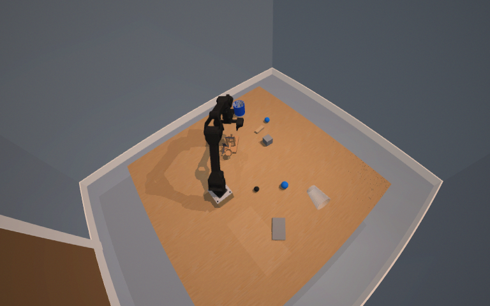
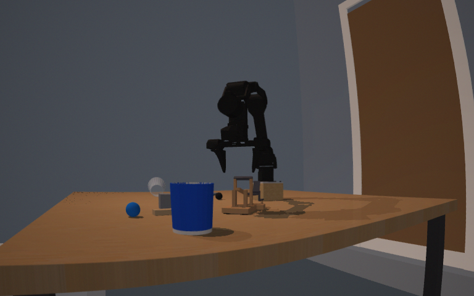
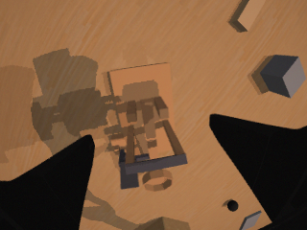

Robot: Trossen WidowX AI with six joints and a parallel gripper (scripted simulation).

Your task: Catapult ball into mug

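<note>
Now: gripper tip 370 mm to the left of the ball, 180 mm past it and 110 mm above it. Also, from my gripper tip: wooden block 200 mm ahead, 110 mm below, 80 mm to the right; wooden catapult 70 mm below, 70 mm behind, 30 mm to the right; grey cube 200 mm to the right, 150 mm ahead, 100 mm below.
</note>
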